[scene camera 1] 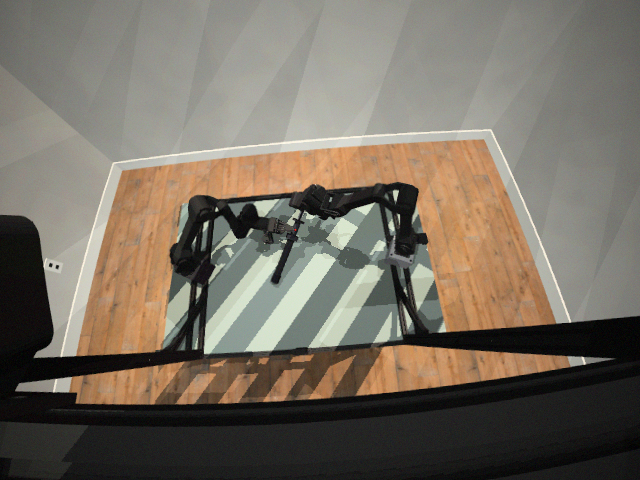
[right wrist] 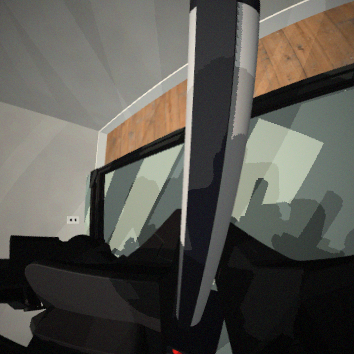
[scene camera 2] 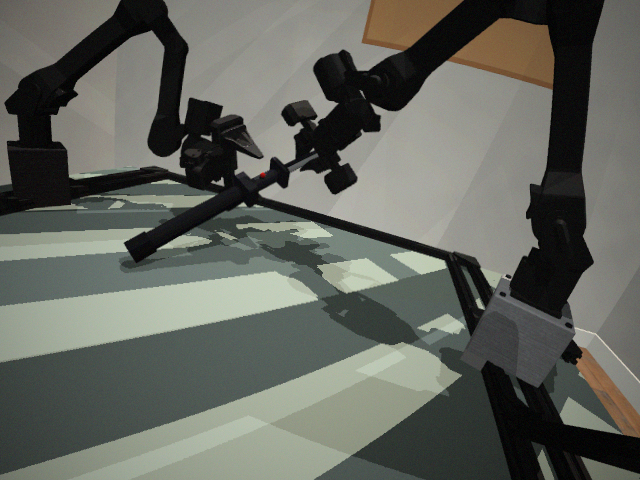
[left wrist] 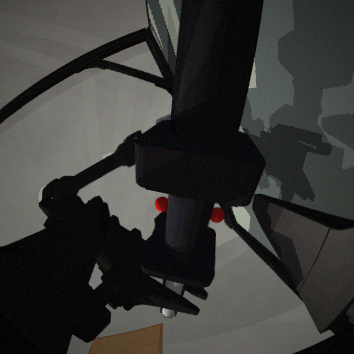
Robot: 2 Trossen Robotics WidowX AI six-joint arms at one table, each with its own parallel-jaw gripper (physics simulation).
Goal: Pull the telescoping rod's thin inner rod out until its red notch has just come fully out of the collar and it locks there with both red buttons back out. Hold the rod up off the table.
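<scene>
The telescoping rod's thick black outer tube [scene camera 1: 282, 259] [scene camera 2: 182, 220] [left wrist: 214, 70] slants down to the left, with its low end close over the striped table top [scene camera 2: 270, 310]. Whether that end touches the table I cannot tell. At its upper end sits the black collar [scene camera 2: 247, 188] [left wrist: 198, 165]. Beyond the collar, two red buttons [left wrist: 161, 204] [left wrist: 218, 215] stick out; one of them shows in scene camera 2 [scene camera 2: 263, 174]. My right gripper [scene camera 1: 302, 213] [scene camera 2: 314, 158] is shut on the thin grey inner rod [scene camera 2: 300, 164] [right wrist: 218, 140]. My left gripper [scene camera 1: 284, 230] [scene camera 2: 242, 164] is open, its fingers apart beside the collar.
A black frame [scene camera 2: 366, 230] runs around the table top [scene camera 1: 318, 295]. A grey box [scene camera 1: 400, 257] [scene camera 2: 509, 333] sits at the right arm's base. A wooden floor [scene camera 1: 485, 214] surrounds the table.
</scene>
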